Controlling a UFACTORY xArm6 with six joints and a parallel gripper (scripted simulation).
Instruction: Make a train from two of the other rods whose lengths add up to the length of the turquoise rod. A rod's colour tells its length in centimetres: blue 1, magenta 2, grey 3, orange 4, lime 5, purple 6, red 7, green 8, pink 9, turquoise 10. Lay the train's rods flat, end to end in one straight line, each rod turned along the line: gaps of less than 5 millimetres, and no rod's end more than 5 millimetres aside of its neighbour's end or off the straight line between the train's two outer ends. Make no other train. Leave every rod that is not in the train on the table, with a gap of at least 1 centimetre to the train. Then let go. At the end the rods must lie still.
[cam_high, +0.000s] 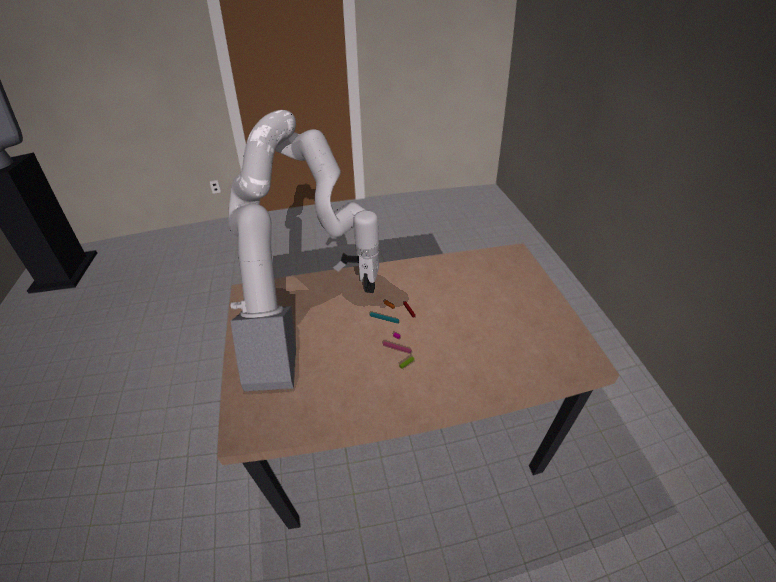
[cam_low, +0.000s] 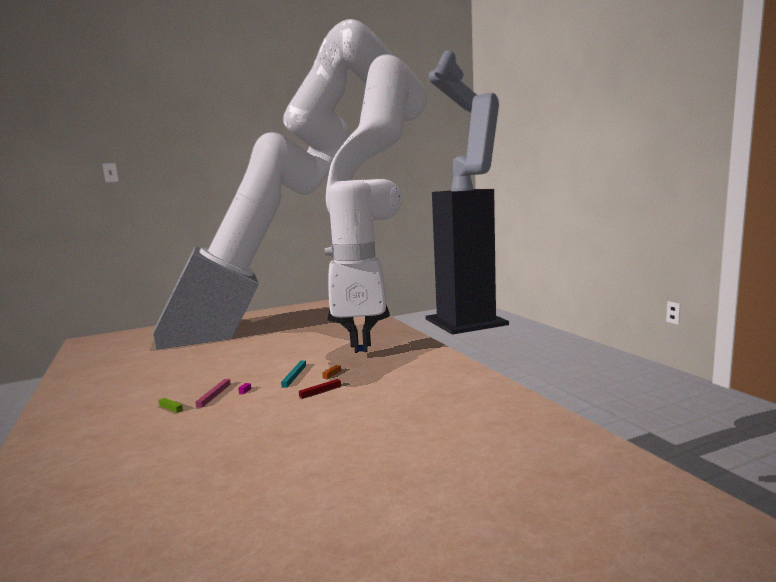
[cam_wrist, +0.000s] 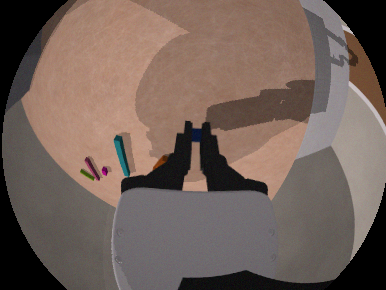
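The pink rod lies 26 cm to the right of my hand, 6 cm ahead of it and 3 cm below it. Also, from my hand: blue rod: 2 cm below; orange rod: 7 cm to the right, 6 cm ahead, 3 cm below; turquoise rod: 13 cm to the right, 3 cm below, 3 cm ahead.
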